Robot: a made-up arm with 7 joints. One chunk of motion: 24 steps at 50 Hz.
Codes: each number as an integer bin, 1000 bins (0 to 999) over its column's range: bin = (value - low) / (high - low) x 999, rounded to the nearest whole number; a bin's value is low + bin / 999 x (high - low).
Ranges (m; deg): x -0.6..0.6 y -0.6..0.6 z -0.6..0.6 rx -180..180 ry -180..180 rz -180..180
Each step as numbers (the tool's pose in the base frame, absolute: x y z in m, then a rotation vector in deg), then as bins.
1 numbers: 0.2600 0.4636 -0.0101 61.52 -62.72 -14.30
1 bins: 716 885 491 670 325 460
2 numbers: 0.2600 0.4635 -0.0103 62.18 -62.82 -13.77
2 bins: 716 885 491 672 325 461
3 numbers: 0.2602 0.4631 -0.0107 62.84 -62.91 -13.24
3 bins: 716 885 491 674 325 463
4 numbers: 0.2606 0.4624 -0.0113 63.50 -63.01 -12.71
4 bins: 716 884 490 676 325 464
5 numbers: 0.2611 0.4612 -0.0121 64.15 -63.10 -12.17
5 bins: 717 883 489 678 324 466
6 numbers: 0.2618 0.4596 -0.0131 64.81 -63.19 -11.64
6 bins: 717 882 489 679 324 467
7 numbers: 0.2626 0.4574 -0.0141 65.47 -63.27 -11.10
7 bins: 718 880 488 681 324 469
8 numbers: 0.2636 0.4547 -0.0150 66.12 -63.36 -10.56
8 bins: 719 878 487 683 324 470
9 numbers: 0.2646 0.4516 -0.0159 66.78 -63.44 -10.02
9 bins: 720 875 486 685 323 472
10 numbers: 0.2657 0.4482 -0.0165 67.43 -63.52 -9.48
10 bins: 721 873 486 687 323 473
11 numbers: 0.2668 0.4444 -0.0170 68.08 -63.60 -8.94
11 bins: 722 869 485 688 323 475
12 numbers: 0.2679 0.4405 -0.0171 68.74 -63.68 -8.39
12 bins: 723 866 485 690 323 476
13 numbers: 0.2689 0.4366 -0.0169 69.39 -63.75 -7.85
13 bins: 723 863 485 692 323 478
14 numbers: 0.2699 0.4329 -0.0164 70.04 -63.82 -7.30
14 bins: 724 860 486 694 322 479
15 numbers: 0.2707 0.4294 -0.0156 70.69 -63.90 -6.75
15 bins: 725 857 487 696 322 481
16 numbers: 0.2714 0.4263 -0.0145 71.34 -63.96 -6.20
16 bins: 725 854 487 697 322 482
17 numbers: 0.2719 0.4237 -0.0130 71.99 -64.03 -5.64
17 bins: 726 852 489 699 322 484
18 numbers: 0.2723 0.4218 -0.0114 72.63 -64.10 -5.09
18 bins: 726 851 490 701 322 485
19 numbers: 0.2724 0.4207 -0.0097 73.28 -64.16 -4.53
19 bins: 726 850 491 703 321 487
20 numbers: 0.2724 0.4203 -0.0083 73.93 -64.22 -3.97
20 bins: 726 849 493 705 321 488
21 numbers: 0.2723 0.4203 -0.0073 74.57 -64.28 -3.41
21 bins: 726 849 493 706 321 490
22 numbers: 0.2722 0.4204 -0.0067 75.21 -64.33 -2.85
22 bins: 726 849 494 708 321 492
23 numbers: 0.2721 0.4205 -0.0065 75.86 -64.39 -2.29
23 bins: 726 850 494 710 321 493
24 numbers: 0.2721 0.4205 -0.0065 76.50 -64.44 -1.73
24 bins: 726 850 494 712 321 495
